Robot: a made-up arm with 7 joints. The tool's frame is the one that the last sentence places.
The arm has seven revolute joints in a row. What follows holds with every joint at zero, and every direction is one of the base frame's. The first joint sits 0.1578 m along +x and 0.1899 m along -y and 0.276 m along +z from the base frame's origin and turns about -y. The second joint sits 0.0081 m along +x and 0.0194 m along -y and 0.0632 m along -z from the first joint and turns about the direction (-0.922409, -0.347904, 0.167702). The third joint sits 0.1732 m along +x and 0.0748 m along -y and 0.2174 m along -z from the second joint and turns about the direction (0.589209, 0.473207, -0.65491). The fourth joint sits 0.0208 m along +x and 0.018 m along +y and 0.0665 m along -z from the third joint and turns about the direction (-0.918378, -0.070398, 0.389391). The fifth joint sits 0.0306 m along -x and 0.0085 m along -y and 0.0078 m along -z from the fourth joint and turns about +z. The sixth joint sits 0.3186 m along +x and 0.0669 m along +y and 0.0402 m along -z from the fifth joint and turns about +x. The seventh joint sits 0.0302 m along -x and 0.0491 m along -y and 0.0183 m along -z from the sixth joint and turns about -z. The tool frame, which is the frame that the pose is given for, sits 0.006 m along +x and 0.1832 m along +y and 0.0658 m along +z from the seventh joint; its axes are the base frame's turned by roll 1.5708, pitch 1.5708 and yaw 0 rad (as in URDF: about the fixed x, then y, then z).
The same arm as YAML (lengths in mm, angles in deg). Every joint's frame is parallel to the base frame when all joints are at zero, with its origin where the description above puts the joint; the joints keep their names.
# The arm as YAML. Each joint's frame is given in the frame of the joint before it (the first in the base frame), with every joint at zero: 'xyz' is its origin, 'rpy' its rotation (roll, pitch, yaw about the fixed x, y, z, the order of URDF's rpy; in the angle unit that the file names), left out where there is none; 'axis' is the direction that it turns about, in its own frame. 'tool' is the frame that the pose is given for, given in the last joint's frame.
units:
  length: mm
  angle: deg
joints:
  - name: joint 1
    type: revolute
    origin:
      xyz: [157.8, -189.9, 276.0]
    axis: [0.0, -1.0, 0.0]
  - name: joint 2
    type: revolute
    origin:
      xyz: [8.1, -19.4, -63.2]
    axis: [-0.922409, -0.347904, 0.167702]
  - name: joint 3
    type: revolute
    origin:
      xyz: [173.2, -74.8, -217.4]
    axis: [0.589209, 0.473207, -0.65491]
  - name: joint 4
    type: revolute
    origin:
      xyz: [20.8, 18.0, -66.5]
    axis: [-0.918378, -0.070398, 0.389391]
  - name: joint 5
    type: revolute
    origin:
      xyz: [-30.6, -8.5, -7.8]
    axis: [0.0, 0.0, 1.0]
  - name: joint 6
    type: revolute
    origin:
      xyz: [318.6, 66.9, -40.2]
    axis: [1.0, 0.0, 0.0]
  - name: joint 7
    type: revolute
    origin:
      xyz: [-30.2, -49.1, -18.3]
    axis: [0.0, 0.0, -1.0]
tool:
  origin:
    xyz: [6.0, 183.2, 65.8]
    rpy: [90.0, 90.0, 0.0]

